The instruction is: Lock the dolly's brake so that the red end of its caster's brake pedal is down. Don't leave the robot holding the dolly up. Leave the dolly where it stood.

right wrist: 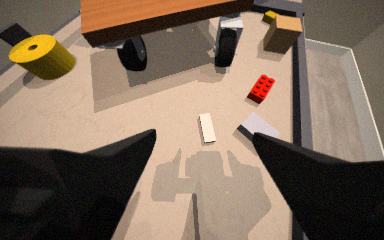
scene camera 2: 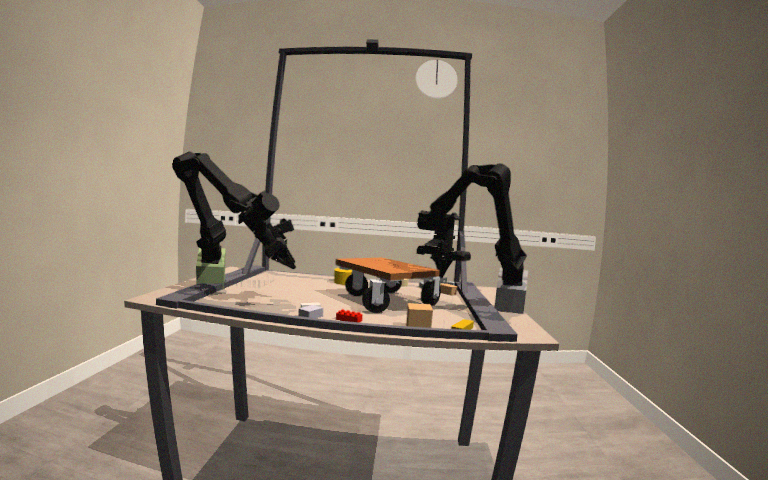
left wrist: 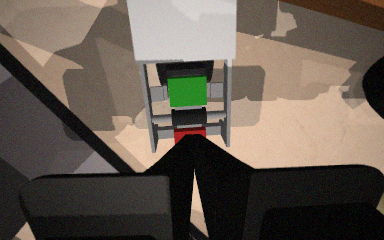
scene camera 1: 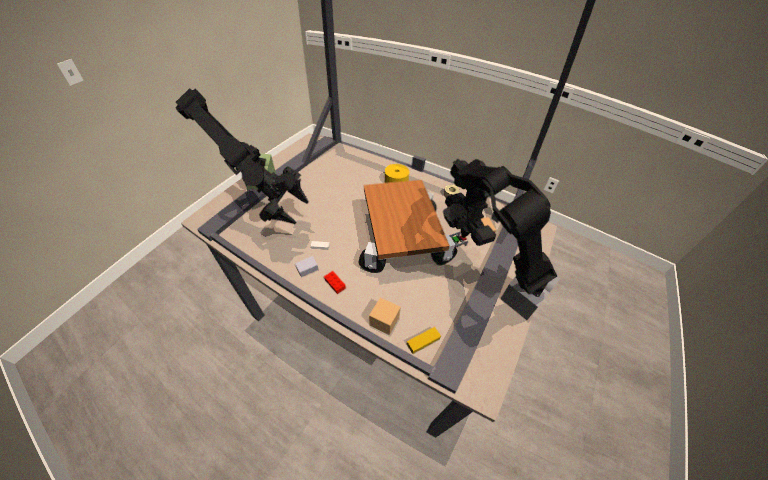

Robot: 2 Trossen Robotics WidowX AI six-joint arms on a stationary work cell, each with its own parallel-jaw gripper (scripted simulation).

Labels:
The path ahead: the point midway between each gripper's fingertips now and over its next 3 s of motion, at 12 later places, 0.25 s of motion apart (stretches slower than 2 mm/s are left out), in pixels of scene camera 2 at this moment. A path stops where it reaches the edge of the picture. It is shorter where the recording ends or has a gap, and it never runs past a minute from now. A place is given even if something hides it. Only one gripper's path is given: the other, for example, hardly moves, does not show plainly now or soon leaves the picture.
My left gripper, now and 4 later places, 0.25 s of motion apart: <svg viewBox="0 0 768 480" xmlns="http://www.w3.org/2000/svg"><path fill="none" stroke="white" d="M440 278L440 278L440 278L440 278L441 267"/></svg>

